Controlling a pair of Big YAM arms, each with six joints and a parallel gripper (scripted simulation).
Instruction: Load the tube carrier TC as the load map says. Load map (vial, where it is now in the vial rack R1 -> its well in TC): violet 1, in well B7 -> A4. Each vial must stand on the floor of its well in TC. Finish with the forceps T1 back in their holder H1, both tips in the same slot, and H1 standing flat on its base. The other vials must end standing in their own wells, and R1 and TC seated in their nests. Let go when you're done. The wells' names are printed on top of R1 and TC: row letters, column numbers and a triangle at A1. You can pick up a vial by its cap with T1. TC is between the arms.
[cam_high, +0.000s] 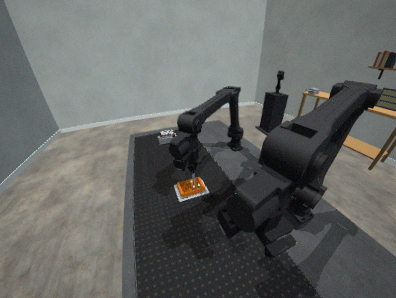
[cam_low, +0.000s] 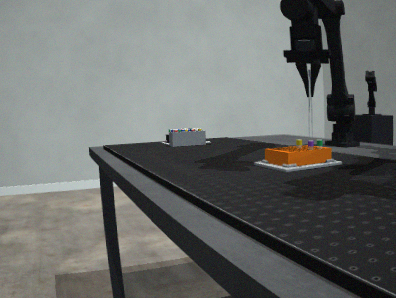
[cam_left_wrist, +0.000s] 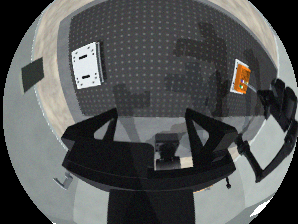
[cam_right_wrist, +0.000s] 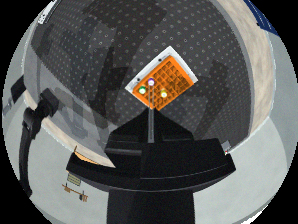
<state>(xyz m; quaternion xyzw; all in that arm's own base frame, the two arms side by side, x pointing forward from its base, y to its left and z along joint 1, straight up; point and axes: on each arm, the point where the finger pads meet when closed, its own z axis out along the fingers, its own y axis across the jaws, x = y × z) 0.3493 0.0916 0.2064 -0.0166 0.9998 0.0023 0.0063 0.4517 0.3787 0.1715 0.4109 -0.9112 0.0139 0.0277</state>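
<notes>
Right now the orange tube carrier is 10 mm ahead of my right hand, 30 mm to the right of it and 140 mm below it.
</notes>
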